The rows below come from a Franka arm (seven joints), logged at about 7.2 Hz.
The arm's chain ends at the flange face. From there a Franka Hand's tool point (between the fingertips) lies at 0.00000 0.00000 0.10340 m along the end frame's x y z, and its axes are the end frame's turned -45 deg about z.
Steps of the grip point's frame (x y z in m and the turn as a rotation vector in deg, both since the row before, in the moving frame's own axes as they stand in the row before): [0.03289, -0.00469, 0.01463, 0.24, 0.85, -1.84]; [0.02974, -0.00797, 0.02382, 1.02, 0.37, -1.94]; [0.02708, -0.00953, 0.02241, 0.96, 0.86, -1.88]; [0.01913, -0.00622, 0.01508, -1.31, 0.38, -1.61]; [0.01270, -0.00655, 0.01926, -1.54, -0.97, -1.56]
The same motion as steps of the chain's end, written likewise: [0.01918, -0.02517, 0.01464, 0.77, 0.43, -1.84]; [0.01625, -0.02491, 0.02384, 0.98, -0.46, -1.94]; [0.01258, -0.02357, 0.02244, 1.29, -0.07, -1.88]; [0.00696, -0.01908, 0.01511, -0.66, 1.20, -1.61]; [0.00358, -0.01680, 0.01931, -1.77, 0.40, -1.56]
